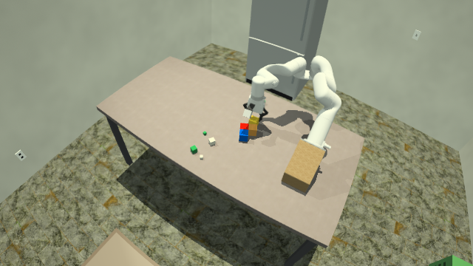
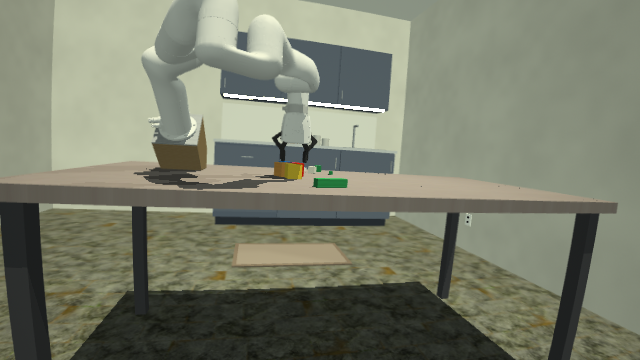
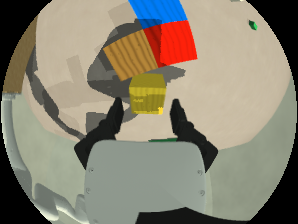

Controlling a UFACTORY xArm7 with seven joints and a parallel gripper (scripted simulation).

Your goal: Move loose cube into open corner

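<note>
Right now my hand is 50 mm above the yellow cube. Round my hand: red cube: 30 mm ahead, 90 mm to the left, 50 mm below; blue cube: 10 mm ahead, 130 mm to the left, 50 mm below; orange cube: 20 mm behind, 70 mm to the left, 50 mm below.
</note>
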